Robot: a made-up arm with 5 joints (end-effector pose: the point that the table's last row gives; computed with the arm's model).
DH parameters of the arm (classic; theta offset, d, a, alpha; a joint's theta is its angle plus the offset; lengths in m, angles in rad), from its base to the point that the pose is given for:
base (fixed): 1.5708 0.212 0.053 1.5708
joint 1: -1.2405 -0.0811 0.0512 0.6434
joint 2: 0 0.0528 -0.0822 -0.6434
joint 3: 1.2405 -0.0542 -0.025 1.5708
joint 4: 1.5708 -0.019 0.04 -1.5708
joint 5: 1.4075 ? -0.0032 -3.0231
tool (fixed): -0.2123 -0.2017 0 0
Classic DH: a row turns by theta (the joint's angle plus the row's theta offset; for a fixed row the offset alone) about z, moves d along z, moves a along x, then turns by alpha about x.
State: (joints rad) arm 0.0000 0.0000 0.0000 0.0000 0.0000
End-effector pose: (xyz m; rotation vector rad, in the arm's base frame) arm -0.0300 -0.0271 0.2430 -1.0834 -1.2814 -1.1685
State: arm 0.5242 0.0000 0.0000 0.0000 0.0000
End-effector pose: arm -0.0301 -0.0319 0.1988 -0.6933 -0.8968 -1.4012
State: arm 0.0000 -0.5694 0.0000 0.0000 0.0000
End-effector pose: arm 0.0065 0.0206 0.2541 -1.4434 -1.3587 -0.5953
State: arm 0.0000 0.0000 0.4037 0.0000 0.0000
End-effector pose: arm -0.0301 -0.0286 0.2263 -0.7841 -0.9873 -1.3553
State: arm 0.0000 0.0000 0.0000 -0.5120 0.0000
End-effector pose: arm -0.0307 0.0057 0.2430 -0.6922 -1.4482 -0.7787
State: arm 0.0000 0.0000 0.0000 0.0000 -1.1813
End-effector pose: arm -0.0508 -0.0271 0.2261 -1.4245 -0.3386 -0.3373
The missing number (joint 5, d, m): -0.1852
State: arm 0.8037 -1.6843 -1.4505 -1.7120 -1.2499
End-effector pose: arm -0.0217 0.0938 0.2400 0.8970 0.0193 -2.6313
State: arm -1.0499 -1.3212 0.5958 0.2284 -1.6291
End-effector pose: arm -0.0037 0.0679 0.2190 -2.9153 1.1027 -0.1021
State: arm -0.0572 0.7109 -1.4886 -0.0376 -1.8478
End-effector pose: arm -0.1113 -0.0373 0.2220 -2.3304 0.3854 -0.4382
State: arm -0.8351 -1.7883 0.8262 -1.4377 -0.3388
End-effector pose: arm -0.0121 0.0795 0.1118 -1.4203 -0.0990 0.8207
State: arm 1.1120 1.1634 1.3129 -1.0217 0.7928
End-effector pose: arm -0.1054 0.0586 0.0877 -1.4085 -0.7007 1.5271
